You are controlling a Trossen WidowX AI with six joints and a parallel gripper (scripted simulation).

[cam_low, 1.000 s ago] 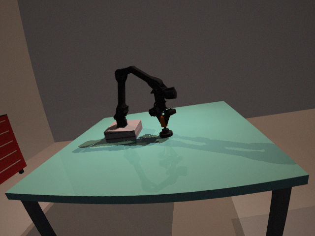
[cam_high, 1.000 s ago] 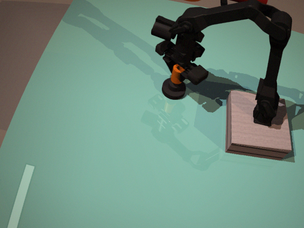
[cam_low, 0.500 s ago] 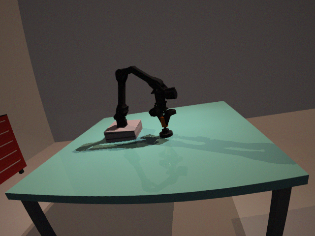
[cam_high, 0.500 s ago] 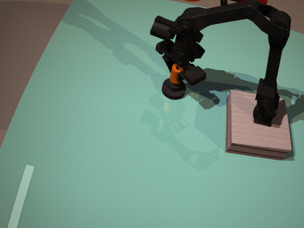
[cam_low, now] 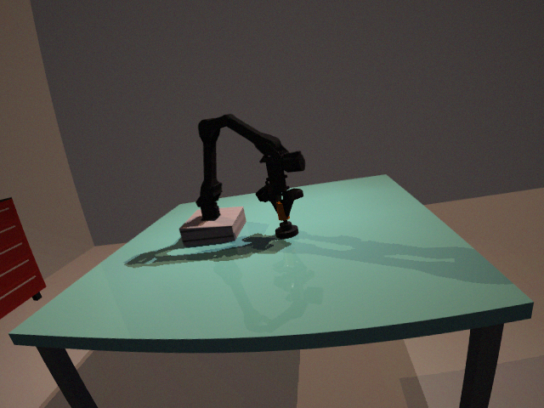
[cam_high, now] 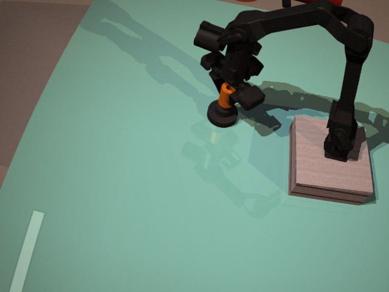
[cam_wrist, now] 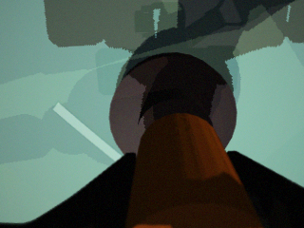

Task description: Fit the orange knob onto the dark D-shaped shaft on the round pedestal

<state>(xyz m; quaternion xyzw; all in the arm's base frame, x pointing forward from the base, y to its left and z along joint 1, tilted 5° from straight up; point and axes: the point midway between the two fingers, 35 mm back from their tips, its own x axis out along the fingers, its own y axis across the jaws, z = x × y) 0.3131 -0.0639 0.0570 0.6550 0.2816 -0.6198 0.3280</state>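
The orange knob lies 20 mm above my gripper tip. Round my gripper tip: dark round pedestal: 40 mm below.
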